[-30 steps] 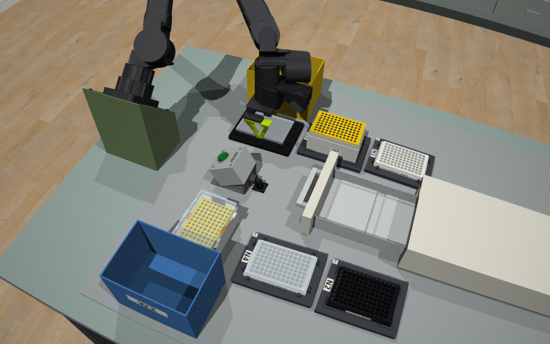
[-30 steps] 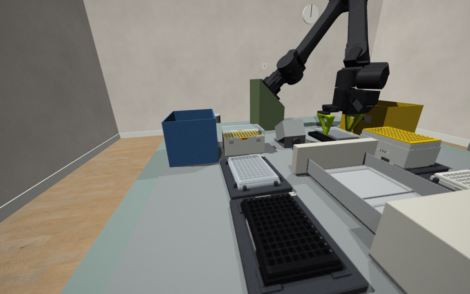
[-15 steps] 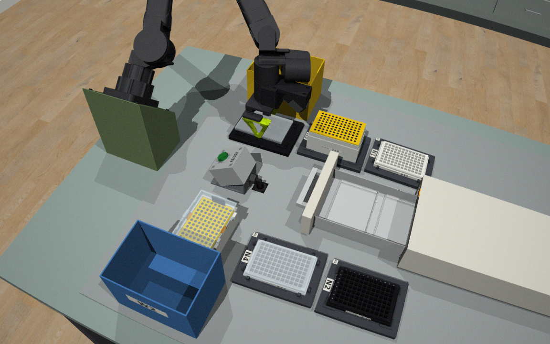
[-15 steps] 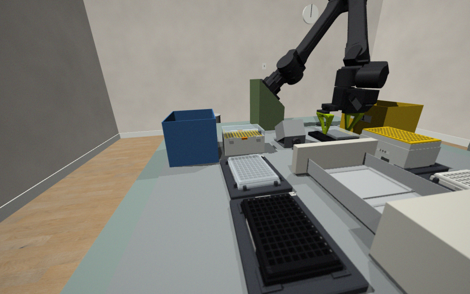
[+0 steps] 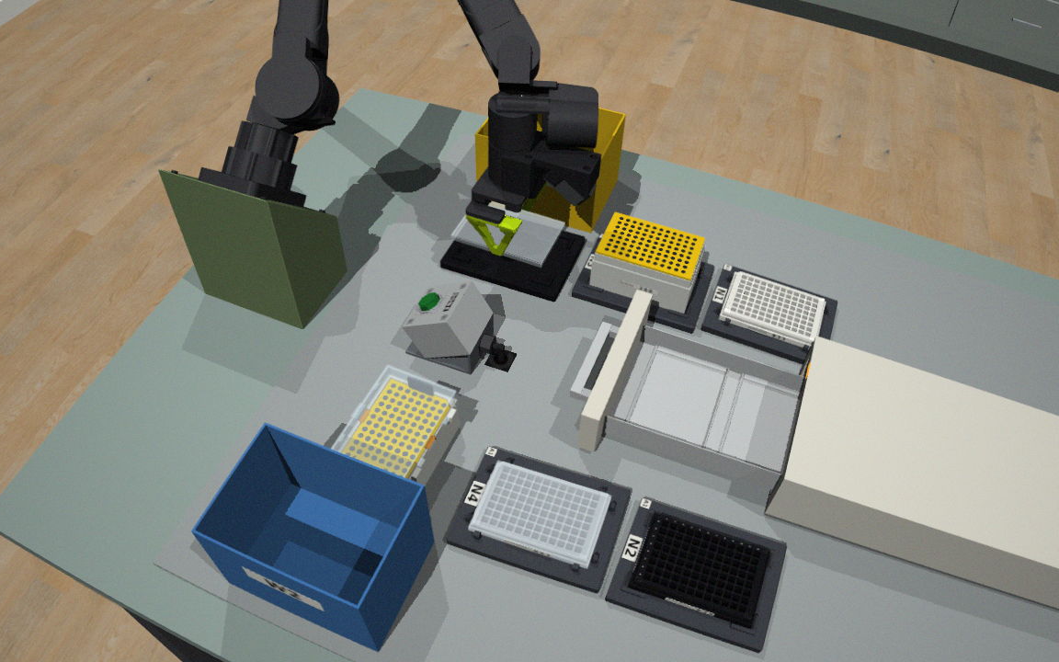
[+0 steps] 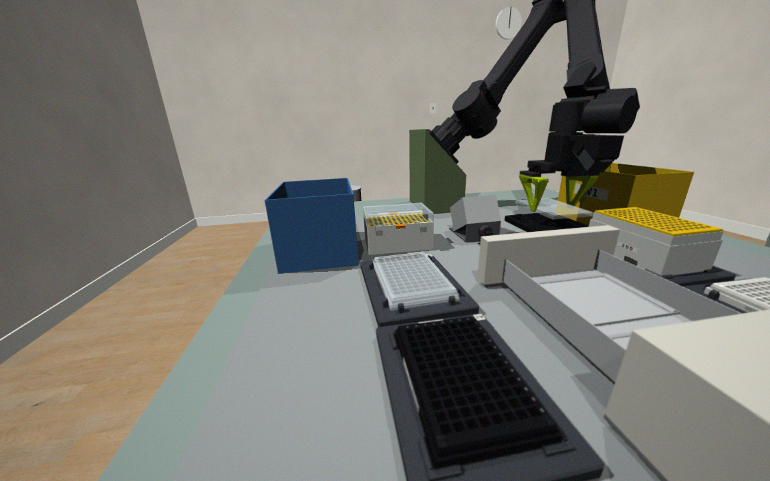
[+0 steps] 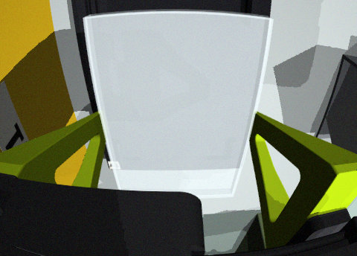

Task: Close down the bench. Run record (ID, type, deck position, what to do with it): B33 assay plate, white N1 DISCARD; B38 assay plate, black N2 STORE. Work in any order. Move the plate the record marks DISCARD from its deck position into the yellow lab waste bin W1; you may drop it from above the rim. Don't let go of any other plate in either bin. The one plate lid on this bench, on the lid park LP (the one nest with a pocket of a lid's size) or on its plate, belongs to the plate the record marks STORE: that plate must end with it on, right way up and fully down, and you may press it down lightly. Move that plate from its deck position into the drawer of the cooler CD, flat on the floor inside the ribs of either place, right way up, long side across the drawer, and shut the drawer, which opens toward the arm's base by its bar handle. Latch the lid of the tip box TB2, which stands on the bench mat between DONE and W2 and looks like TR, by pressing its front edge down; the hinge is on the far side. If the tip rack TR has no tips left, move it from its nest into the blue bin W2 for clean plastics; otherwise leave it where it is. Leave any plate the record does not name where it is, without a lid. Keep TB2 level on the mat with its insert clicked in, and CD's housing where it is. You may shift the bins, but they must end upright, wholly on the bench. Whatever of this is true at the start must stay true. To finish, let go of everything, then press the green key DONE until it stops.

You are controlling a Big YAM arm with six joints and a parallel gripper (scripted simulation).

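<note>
My hand is 40 mm above the black lid park. Also, from my hand: green DONE key (30 mm behind, 170 mm to the right, 20 mm above); plate lid (right at my hand); yellow bin W1 (150 mm to the left, 10 mm below).
</note>
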